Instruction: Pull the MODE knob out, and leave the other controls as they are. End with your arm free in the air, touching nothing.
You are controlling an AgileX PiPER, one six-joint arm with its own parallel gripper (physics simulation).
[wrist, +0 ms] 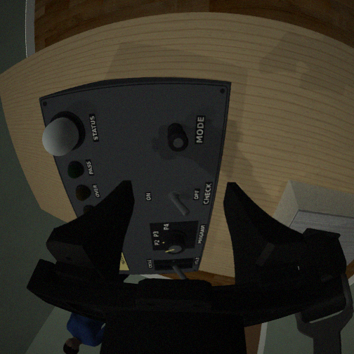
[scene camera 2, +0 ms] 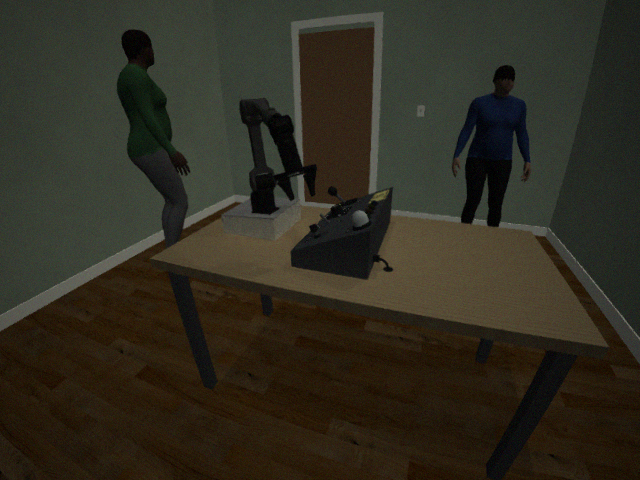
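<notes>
The dark MODE knob stands up from the sloped panel of the grey control box, beside its MODE label. My gripper is open and empty, with its fingers wide apart. It hangs in the air on the white base's side of the box, and its fingers touch nothing that I can see. In the wrist view the knob lies beyond the fingertips. The CHECK lever, the PROGRAM knob and a lever switch below it show between the fingers.
A white STATUS dome stands on the box, near several dark lamps. A ball-topped lever rises at the box's far end. A short black cable lies beside the box. The arm stands on a white base block. Two people stand beyond the table.
</notes>
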